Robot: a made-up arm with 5 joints. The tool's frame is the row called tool.
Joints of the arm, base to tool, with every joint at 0 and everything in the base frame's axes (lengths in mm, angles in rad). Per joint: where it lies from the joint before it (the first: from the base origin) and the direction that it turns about. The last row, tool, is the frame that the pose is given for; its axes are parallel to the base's.
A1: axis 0 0 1 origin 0.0 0.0 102.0
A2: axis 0 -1 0 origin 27.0 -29.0 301.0
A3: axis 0 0 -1 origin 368.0 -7.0 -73.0
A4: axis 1 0 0 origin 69.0 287.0 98.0
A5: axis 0 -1 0 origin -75.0 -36.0 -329.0
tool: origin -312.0 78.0 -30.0
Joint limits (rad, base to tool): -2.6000..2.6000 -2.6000..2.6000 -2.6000..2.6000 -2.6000..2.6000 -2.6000..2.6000
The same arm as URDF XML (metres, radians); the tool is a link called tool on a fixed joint. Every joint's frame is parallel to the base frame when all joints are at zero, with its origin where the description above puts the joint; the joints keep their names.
<robot name="arm">
  <link name="base_link"/>
  <link name="link1"/>
  <link name="link2"/>
  <link name="link3"/>
  <link name="link4"/>
  <link name="link5"/>
  <link name="tool"/>
  <joint name="A1" type="revolute">
    <parent link="base_link"/>
    <child link="link1"/>
    <origin xyz="0 0 0.102" rpy="0 0 0"/>
    <axis xyz="0 0 1"/>
    <limit lower="-2.6" upper="2.6"/>
  </joint>
  <joint name="A2" type="revolute">
    <parent link="link1"/>
    <child link="link2"/>
    <origin xyz="0.027 -0.029 0.301" rpy="0 0 0"/>
    <axis xyz="0 -1 0"/>
    <limit lower="-2.6" upper="2.6"/>
  </joint>
  <joint name="A3" type="revolute">
    <parent link="link2"/>
    <child link="link3"/>
    <origin xyz="0.368 -0.007 -0.073" rpy="0 0 0"/>
    <axis xyz="0 0 -1"/>
    <limit lower="-2.6" upper="2.6"/>
  </joint>
  <joint name="A4" type="revolute">
    <parent link="link3"/>
    <child link="link4"/>
    <origin xyz="0.069 0.287 0.098" rpy="0 0 0"/>
    <axis xyz="1 0 0"/>
    <limit lower="-2.6" upper="2.6"/>
  </joint>
  <joint name="A5" type="revolute">
    <parent link="link4"/>
    <child link="link5"/>
    <origin xyz="-0.075 -0.036 -0.329" rpy="0 0 0"/>
    <axis xyz="0 -1 0"/>
    <limit lower="-2.6" upper="2.6"/>
  </joint>
  <joint name="tool_joint" type="fixed">
    <parent link="link5"/>
    <child link="tool"/>
    <origin xyz="-0.312 0.078 -0.03" rpy="0 0 0"/>
  </joint>
</robot>

